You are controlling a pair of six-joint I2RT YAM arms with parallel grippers.
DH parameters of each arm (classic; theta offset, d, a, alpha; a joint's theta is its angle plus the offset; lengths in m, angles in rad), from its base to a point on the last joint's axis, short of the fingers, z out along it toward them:
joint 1: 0 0.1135 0.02 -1.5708
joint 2: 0 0 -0.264 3.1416
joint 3: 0.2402 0 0.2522 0
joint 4: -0.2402 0 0.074 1.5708
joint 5: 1.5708 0 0 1.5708
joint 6: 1.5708 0.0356 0 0
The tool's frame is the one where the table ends.
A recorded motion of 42 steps. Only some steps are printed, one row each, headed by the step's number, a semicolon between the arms.
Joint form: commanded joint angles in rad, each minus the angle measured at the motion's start. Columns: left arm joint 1, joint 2, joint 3, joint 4, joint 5, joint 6; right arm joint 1, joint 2, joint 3, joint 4, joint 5, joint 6.
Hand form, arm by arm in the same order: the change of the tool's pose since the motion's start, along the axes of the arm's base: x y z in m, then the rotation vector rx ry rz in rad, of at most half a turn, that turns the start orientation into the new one. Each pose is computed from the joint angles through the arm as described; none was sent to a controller.
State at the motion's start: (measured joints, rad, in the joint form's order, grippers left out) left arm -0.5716 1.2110 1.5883 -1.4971 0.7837 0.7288; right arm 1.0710 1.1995 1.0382 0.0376 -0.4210 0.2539
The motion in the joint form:
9: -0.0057 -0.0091 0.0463 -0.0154 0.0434 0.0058; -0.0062 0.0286 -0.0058 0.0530 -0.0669 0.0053
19: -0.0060 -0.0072 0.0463 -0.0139 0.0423 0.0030; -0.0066 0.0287 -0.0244 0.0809 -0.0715 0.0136
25: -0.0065 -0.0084 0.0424 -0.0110 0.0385 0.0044; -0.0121 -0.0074 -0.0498 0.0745 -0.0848 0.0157
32: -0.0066 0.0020 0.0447 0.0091 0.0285 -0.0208; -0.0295 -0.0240 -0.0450 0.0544 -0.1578 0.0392
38: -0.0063 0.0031 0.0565 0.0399 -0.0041 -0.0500; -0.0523 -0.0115 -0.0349 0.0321 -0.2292 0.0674
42: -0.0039 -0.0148 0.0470 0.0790 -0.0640 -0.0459; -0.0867 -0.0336 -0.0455 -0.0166 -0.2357 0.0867
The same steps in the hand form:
9: -0.0076 0.0025 0.0131 -0.0549 -0.0171 -0.0290; 0.0030 0.0062 -0.0039 0.0202 0.0030 0.0597
19: -0.0070 0.0021 0.0129 -0.0535 -0.0151 -0.0270; 0.0031 0.0064 -0.0077 0.0287 0.0070 0.0631
25: -0.0069 0.0020 0.0121 -0.0510 -0.0182 -0.0267; -0.0004 -0.0021 -0.0079 0.0331 0.0080 0.0707
32: -0.0026 -0.0005 0.0118 -0.0469 -0.0136 -0.0068; -0.0008 -0.0080 -0.0039 0.0378 0.0373 0.1237
38: 0.0000 -0.0012 0.0154 -0.0428 -0.0415 0.0268; 0.0038 -0.0085 -0.0056 0.0203 0.0864 0.1683
42: 0.0004 0.0009 0.0167 -0.0268 -0.1129 0.0571; 0.0085 -0.0181 -0.0087 -0.0075 0.1285 0.1365

